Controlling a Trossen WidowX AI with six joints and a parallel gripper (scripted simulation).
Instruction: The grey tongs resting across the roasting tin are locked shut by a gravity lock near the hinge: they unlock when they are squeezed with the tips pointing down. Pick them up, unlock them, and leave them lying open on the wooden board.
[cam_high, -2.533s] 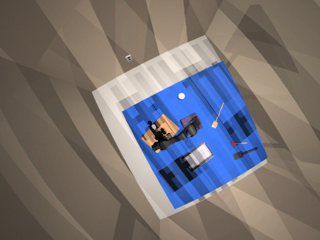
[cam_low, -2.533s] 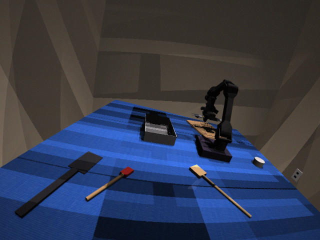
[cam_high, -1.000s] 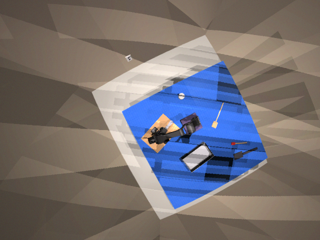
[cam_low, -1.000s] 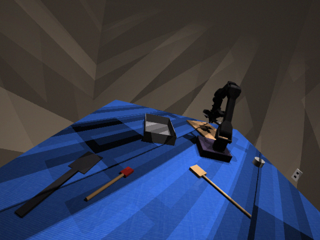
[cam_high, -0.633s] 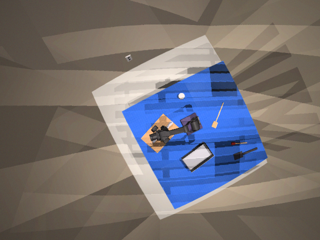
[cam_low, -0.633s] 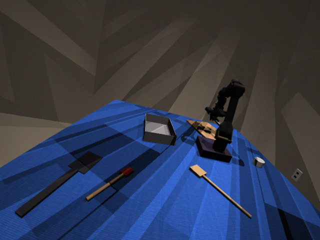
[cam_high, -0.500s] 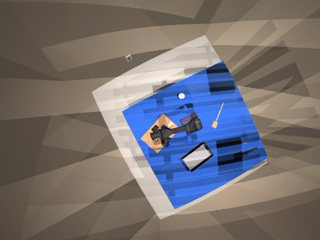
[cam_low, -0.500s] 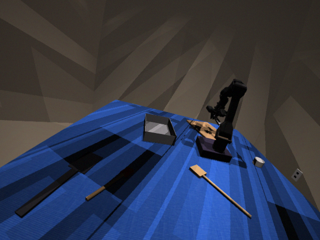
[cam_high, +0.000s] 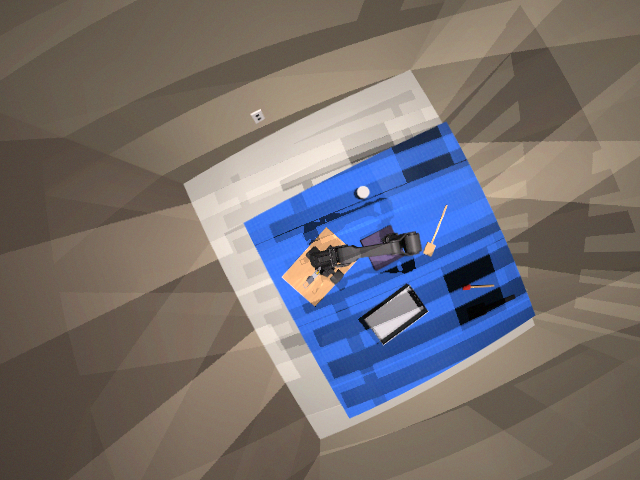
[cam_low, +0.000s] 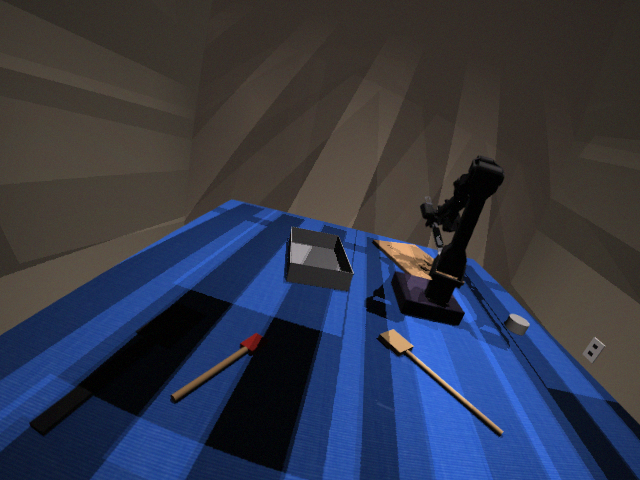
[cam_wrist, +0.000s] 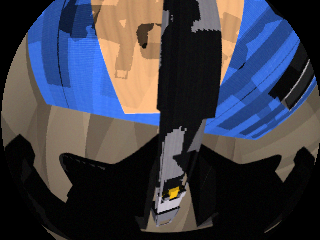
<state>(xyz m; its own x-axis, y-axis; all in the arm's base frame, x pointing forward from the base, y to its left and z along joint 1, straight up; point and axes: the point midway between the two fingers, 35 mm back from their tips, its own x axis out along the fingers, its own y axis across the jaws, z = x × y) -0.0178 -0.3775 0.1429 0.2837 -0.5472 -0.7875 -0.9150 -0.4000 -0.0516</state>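
Now: the yellow lock piece 5 cm above my gripper tip. From my gripper tip the other things lie so: roasting tin 39 cm ahead, 29 cm to the left, 13 cm below; then white cylinder 37 cm to the left, 28 cm behind, 14 cm below; then board 15 cm below, 1 cm to the left.
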